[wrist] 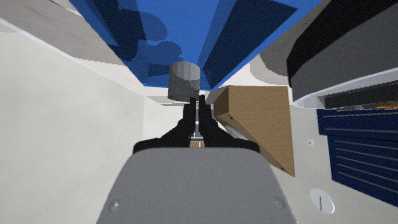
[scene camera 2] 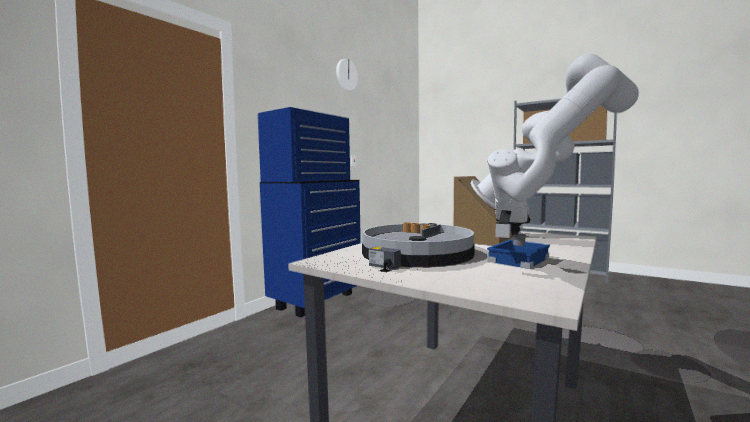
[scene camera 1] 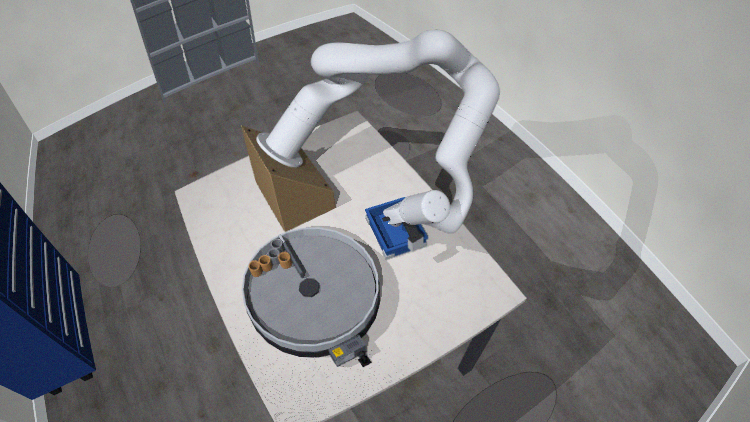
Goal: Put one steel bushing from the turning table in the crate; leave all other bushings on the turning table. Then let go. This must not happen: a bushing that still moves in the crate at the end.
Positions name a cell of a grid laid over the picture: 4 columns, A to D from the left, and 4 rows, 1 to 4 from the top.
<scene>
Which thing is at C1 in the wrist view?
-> A blue crate.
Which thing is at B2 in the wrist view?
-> A steel bushing.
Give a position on a grey turning table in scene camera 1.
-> B3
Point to a blue crate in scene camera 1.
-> C3
</scene>
